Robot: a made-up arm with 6 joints.
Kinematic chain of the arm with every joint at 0, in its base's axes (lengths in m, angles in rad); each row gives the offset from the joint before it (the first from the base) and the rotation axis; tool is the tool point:
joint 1: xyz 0 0 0.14 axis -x
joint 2: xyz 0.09 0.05 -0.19 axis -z
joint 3: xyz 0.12 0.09 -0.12 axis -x
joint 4: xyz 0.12 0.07 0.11 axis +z
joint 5: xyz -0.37 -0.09 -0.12 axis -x
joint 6: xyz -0.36 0 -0.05 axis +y
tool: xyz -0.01 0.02 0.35
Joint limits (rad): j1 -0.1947..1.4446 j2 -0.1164..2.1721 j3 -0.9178..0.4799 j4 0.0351..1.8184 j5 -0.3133..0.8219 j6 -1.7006..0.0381
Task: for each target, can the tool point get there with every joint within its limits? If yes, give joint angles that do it. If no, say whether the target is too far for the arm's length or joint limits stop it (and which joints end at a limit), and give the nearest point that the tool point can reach.
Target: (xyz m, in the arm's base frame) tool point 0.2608 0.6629 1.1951
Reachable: no: joint limits stop it (at a limit: joint 1, joint 3, joint 4) | nearest point 0.2266 0.1522 0.9257 | short by 0.578 m
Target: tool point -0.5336 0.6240 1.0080
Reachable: no: joint limits stop it (at a limit: joint 1, joint 3, joint 4) | nearest point -0.4098 0.1654 0.7832 | short by 0.526 m
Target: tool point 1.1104 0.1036 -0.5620
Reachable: no: joint limits stop it (at a limit: joint 2, joint 3, joint 4, joint 5, joint 6) | nearest point 0.7008 0.1088 -0.5971 | short by 0.411 m
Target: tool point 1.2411 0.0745 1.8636
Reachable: no: too far | nearest point 0.6560 -0.1006 0.9445 | short by 1.104 m
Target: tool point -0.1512 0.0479 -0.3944
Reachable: yes | joints 1.2383 1.3470 -0.4875 0.2732 0.3450 -0.0954
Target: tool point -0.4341 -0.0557 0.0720
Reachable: yes | joints 0.7234 0.6224 -0.1300 0.6109 0.1732 -0.1532
